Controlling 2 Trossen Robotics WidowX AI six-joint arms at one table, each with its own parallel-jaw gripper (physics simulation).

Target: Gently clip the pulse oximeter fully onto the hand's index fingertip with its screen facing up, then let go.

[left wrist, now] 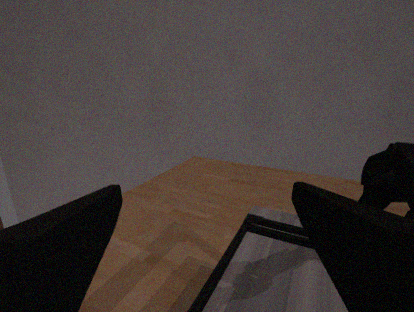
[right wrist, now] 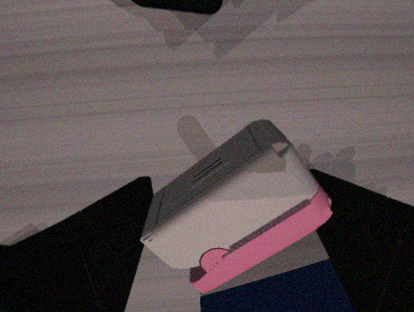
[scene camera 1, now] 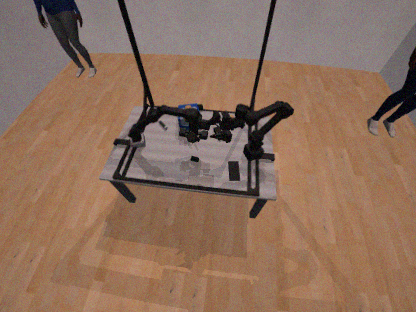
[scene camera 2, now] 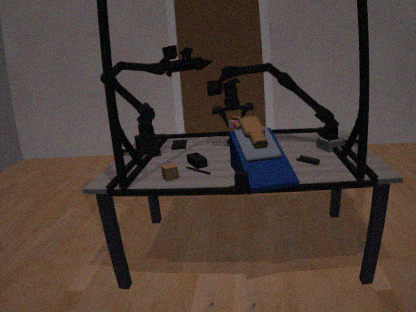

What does the left gripper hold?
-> Nothing.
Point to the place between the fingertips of the left gripper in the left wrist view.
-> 208,192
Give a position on a pulse oximeter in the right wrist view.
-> At 251,197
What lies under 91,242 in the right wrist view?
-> The right gripper.
